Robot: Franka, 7 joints.
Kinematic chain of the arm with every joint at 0, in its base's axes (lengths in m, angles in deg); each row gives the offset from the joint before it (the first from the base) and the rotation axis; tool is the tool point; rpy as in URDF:
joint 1: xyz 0 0 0.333 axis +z
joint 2: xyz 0 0 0 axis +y
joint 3: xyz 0 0 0.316 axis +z
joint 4: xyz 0.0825 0 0 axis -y
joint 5: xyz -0.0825 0 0.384 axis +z
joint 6: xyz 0 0 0 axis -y
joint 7: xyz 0.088 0 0 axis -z
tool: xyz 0 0 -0.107 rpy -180 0 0
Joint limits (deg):
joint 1: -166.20..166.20
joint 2: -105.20..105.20
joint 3: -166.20..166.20
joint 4: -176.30..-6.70
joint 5: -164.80..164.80
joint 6: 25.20..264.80
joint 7: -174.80..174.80
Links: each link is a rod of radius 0.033 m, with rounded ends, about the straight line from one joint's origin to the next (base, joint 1, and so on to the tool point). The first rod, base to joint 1, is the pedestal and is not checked.
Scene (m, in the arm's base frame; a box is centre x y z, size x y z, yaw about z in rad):
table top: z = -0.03
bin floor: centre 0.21 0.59 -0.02 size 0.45 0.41 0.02 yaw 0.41
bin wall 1: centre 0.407 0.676 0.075 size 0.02 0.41 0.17 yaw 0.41
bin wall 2: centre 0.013 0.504 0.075 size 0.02 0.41 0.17 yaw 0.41
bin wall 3: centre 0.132 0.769 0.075 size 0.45 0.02 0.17 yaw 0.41
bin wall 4: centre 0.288 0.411 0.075 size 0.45 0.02 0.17 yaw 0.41
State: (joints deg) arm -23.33 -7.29 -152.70 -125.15 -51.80 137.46 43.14
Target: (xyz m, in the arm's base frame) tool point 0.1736 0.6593 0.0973
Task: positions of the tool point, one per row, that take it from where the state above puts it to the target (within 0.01 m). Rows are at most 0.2 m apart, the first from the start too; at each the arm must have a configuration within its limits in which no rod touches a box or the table.
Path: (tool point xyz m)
1: -0.5656 0.1238 0.3469
2: -0.5287 0.2787 0.3436
3: -0.4486 0.4220 0.3388
4: -0.3293 0.5411 0.3324
5: -0.1785 0.6253 0.3246
6: -0.0067 0.6664 0.3155
7: 0.1736 0.6593 0.3055
8: 0.1771 0.6672 0.2031
9: 0.1737 0.6593 0.0974

